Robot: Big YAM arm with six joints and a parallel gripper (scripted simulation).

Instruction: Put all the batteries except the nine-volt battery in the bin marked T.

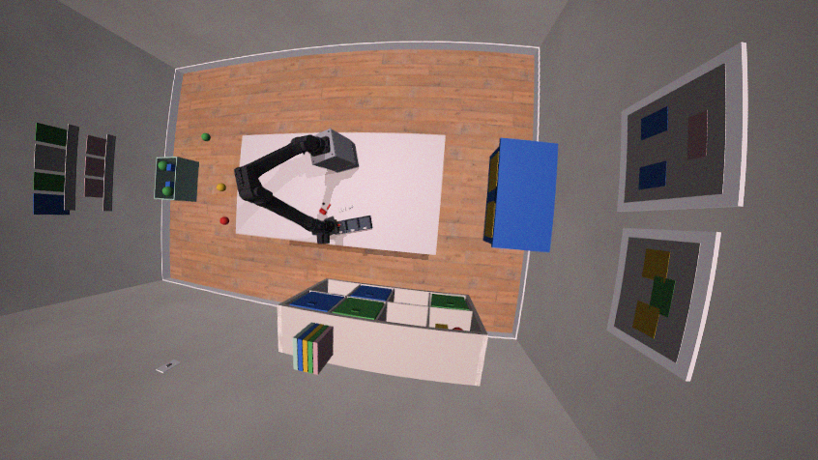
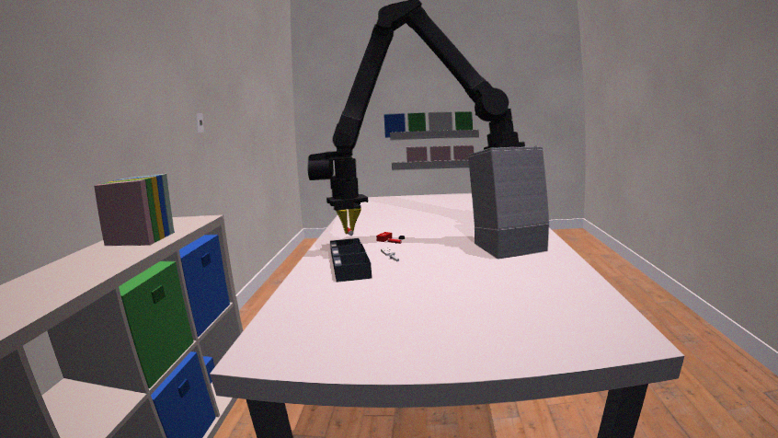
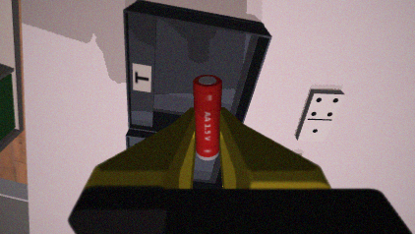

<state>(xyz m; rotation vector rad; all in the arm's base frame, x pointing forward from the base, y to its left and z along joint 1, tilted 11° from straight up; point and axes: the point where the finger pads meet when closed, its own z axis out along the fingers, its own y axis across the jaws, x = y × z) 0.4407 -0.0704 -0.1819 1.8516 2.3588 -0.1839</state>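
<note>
The black nut is 16 cm behind my hand, 11 cm to the right of it and 6 cm below it. Round my hand: three-compartment bin (1 cm ahead, 8 cm to the left, 5 cm below); grey bolt (11 cm behind, 8 cm to the left, 6 cm below); white domino (10 cm behind, 1 cm to the left, 6 cm below).
</note>
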